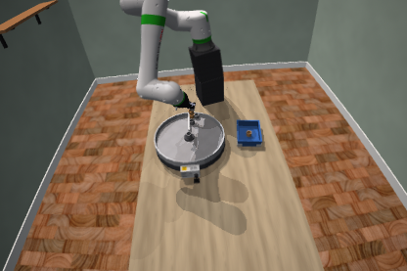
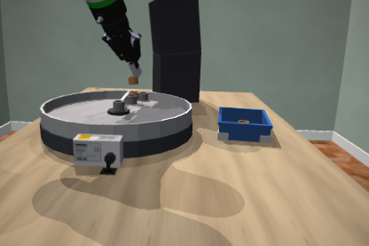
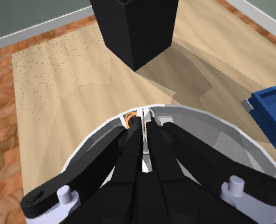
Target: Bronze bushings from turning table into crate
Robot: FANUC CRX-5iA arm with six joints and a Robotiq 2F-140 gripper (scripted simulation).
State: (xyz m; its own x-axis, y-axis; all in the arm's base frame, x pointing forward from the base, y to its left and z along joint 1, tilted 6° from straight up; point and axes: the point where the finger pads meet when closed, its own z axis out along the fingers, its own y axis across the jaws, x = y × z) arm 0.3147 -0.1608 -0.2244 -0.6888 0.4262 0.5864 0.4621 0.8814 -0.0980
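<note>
My hand is 33 cm to the right of the blue crate, 15 cm short of it and 14 cm above it.
</note>
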